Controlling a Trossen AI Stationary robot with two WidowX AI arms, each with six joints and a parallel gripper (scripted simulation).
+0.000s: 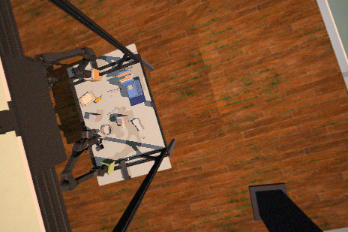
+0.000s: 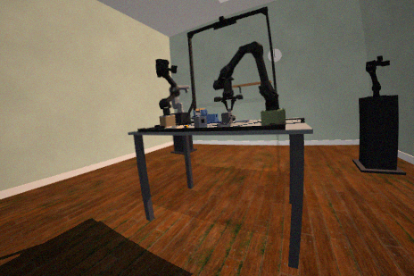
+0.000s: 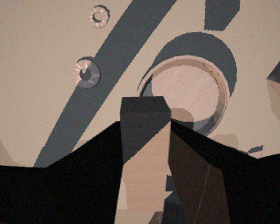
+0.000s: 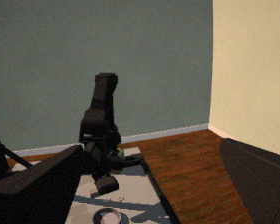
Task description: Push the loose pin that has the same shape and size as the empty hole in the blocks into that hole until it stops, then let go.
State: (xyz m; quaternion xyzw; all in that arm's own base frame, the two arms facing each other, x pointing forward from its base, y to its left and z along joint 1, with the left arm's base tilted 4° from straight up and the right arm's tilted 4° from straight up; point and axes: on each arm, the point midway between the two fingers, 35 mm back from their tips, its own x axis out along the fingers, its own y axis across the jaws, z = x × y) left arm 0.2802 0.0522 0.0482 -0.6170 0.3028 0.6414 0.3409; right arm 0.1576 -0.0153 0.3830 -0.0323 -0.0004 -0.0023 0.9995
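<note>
My left gripper is now 50 mm to the left of the round dish and 120 mm above it. The rest, counted from my left hand: orange tool (30 mm ahead, 360 mm to the right, 130 mm below); cream round pin (200 mm behind, 90 mm to the right, 80 mm below); grey square pin (20 mm behind, 10 mm to the right, 30 mm below).
</note>
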